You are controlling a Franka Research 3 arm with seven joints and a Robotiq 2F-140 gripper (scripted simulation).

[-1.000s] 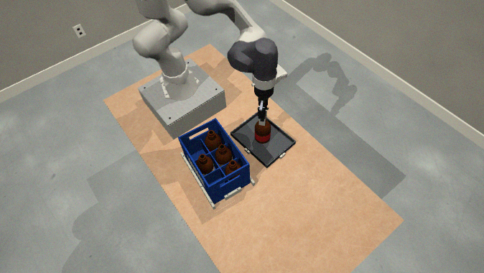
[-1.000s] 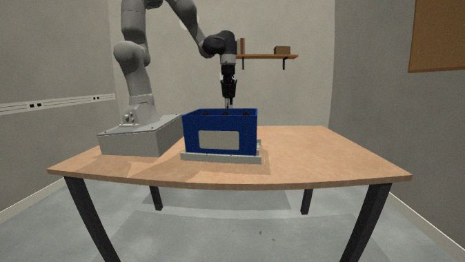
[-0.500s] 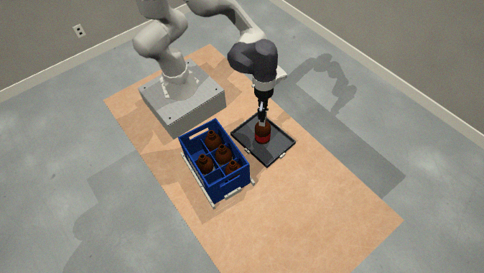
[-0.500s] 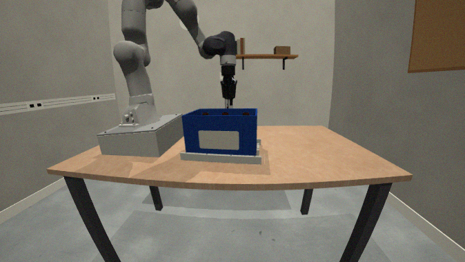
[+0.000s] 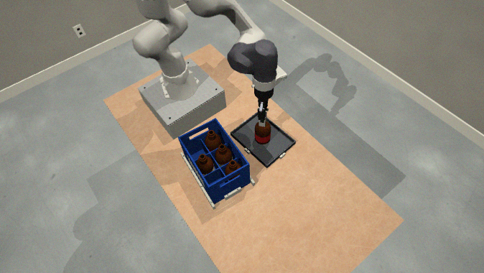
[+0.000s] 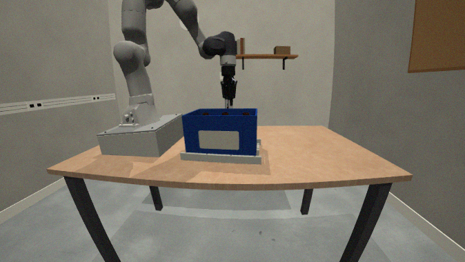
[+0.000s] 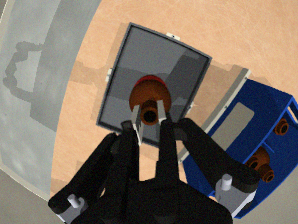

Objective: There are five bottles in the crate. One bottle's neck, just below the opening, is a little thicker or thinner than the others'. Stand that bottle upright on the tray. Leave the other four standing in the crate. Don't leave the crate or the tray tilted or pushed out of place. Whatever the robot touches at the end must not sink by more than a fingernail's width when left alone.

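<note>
My gripper is now 8 cm above the bottle. Also, from my hand: blue crate (3 cm ahead, 26 cm to the right, 9 cm below); then dark grey tray (16 cm below).
</note>
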